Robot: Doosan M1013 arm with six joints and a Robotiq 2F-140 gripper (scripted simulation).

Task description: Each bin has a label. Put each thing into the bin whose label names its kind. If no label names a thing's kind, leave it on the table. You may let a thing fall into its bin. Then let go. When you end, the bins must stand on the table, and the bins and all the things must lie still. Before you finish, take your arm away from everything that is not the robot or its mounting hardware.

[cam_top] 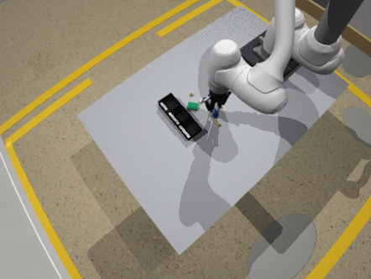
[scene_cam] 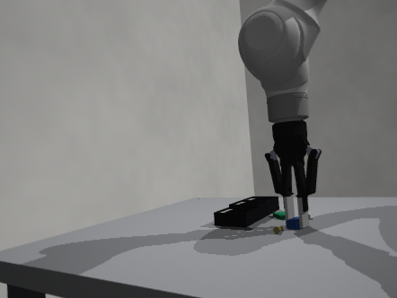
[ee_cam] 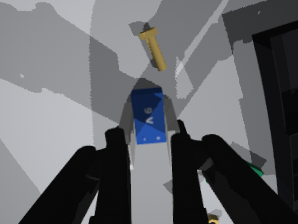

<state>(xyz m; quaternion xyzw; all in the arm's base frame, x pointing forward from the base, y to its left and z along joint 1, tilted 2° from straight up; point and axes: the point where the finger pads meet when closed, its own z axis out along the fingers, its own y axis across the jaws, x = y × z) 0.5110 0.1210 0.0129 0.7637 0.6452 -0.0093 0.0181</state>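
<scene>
The blue battery is 1 cm to the right of my hand and 3 cm below it. Round my hand: small white piece: 1 cm ahead, 10 cm to the right, 3 cm below; then flat green board: 7 cm ahead, 9 cm to the right, 3 cm below; then brass screw: 2 cm ahead, 6 cm to the left, 3 cm below.
</scene>
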